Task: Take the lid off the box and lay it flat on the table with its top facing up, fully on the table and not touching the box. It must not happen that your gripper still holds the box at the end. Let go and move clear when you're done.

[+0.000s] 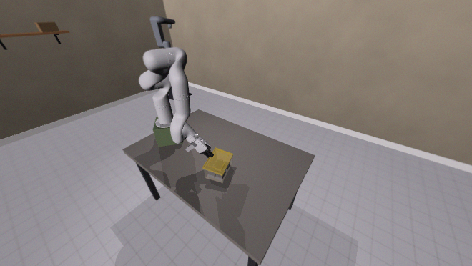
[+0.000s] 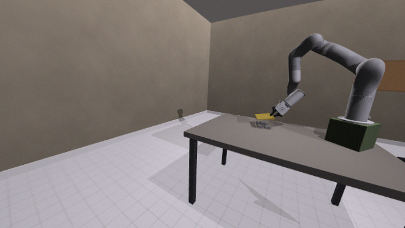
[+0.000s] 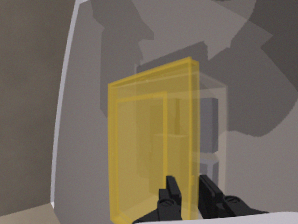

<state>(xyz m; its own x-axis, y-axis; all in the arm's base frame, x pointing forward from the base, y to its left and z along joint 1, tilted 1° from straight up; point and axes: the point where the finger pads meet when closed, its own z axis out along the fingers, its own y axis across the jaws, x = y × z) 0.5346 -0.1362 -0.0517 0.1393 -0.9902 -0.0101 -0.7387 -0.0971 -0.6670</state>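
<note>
The yellow lid lies 80 mm ahead of my hand and 20 mm below it. Also, from my hand: grey box (80 mm ahead, 80 mm below).
</note>
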